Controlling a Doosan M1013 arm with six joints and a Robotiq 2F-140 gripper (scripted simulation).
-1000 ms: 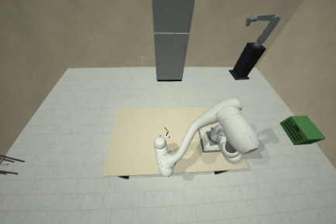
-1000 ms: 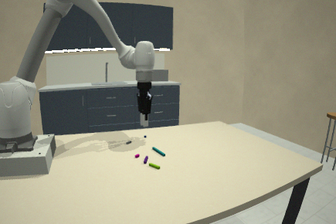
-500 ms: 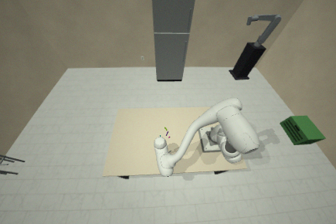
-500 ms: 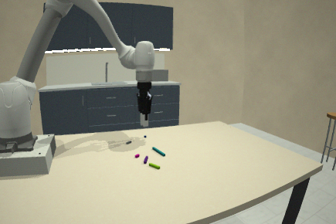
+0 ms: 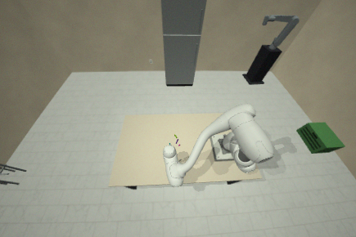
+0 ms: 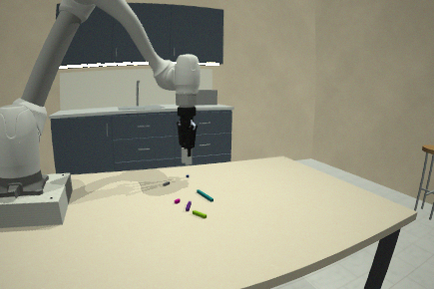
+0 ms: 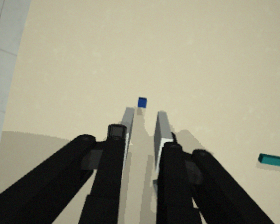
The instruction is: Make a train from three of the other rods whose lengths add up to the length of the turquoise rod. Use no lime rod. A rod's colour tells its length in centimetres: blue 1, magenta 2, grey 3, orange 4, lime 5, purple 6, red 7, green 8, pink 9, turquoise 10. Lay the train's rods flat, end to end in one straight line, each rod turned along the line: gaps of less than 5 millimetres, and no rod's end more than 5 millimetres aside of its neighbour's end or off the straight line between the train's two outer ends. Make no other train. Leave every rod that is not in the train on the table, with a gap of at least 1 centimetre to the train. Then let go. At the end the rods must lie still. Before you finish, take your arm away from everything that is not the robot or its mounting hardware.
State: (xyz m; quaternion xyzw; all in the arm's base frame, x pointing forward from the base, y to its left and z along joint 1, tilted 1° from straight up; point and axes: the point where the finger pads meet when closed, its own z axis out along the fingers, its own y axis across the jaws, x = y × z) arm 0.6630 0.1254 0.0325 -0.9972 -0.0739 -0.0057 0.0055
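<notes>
Now: the small blue rod 9 cm below my hand. From my hand the other things lie so: turquoise rod (22 cm to the right, 9 cm below, 2 cm behind); grey rod (11 cm behind, 9 cm below, 5 cm to the right); magenta rod (23 cm to the right, 13 cm behind, 9 cm below).
</notes>
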